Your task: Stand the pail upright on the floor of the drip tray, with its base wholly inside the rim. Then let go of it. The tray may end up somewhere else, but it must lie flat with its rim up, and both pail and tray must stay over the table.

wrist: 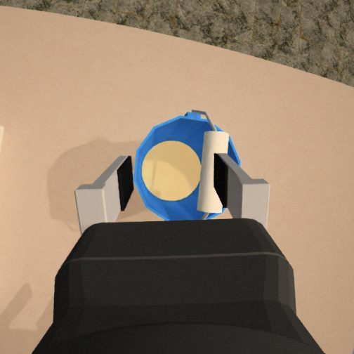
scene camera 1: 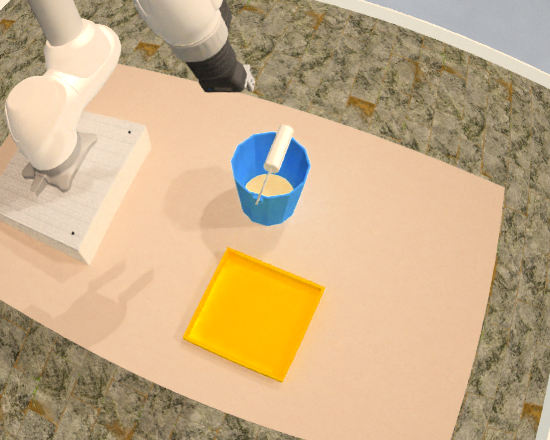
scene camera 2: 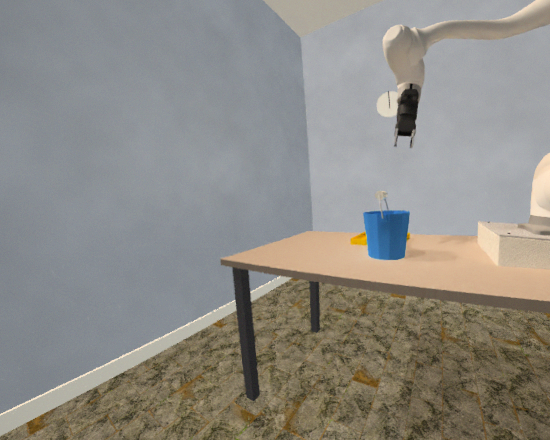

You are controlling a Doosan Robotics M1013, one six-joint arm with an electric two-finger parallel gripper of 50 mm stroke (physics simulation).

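Places are measured from the arm's base along level axes (x up, y left, z back), in centimetres.
Pixels of known places: gripper, fingertip midpoint: (scene camera 1: 237,86) (scene camera 2: 403,146); arm's base, link origin: (scene camera 1: 59,157).
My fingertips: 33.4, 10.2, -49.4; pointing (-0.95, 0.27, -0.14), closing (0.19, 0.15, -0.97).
Ahead of a thing's pixels: the offset from my fingertips to its top centre, as dx, dy, dz. Level surfaces: height alone.
The blue pail (scene camera 1: 270,210) (scene camera 2: 387,237) (wrist: 150,200) stands upright on the table, beside the drip tray. Its white handle grip {-16.4, +0.9, -8.7} (scene camera 1: 279,149) (scene camera 2: 381,195) (wrist: 213,170) stands raised over the pail's opening on thin wire. The yellow drip tray {-39.2, -28.3, -14.0} (scene camera 1: 255,315) (scene camera 2: 358,239) lies flat, rim up; the pail partly hides it in scene camera 2. My gripper (scene camera 2: 404,146) (wrist: 172,171) is open and empty, high above the pail, pointing down. In the wrist view the right finger overlaps the handle grip and the left finger lies left of the pail's rim. In scene camera 1 the fingertips are mostly hidden.
The table {dx -42.0} (scene camera 1: 400,250) (scene camera 2: 300,255) carries the pale base block (scene camera 1: 115,185) (scene camera 2: 520,252) of the arm, left of the pail in scene camera 1. The far table edge passes behind the pail there. A round white disc (scene camera 2: 387,104) shows on the wall behind the gripper.
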